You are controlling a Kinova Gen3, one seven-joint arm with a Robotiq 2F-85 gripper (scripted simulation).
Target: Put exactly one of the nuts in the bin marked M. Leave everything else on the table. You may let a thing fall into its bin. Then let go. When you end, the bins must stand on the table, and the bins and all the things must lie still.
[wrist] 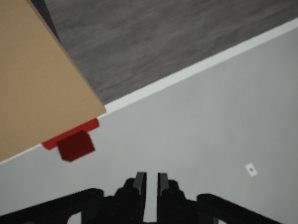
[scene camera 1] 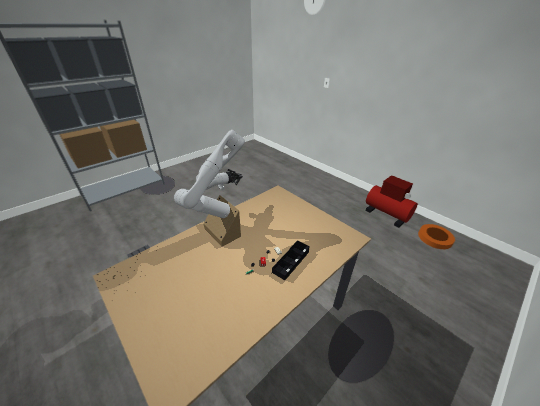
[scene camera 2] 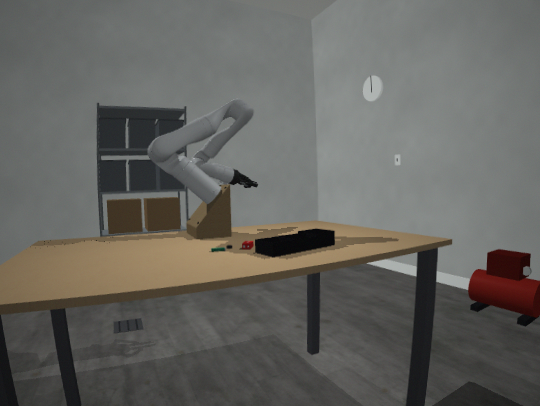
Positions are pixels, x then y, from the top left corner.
Scene:
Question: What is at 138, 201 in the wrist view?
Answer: My gripper.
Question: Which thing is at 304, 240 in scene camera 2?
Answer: A black three-compartment bin.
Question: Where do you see a black three-compartment bin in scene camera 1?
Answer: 296, 253

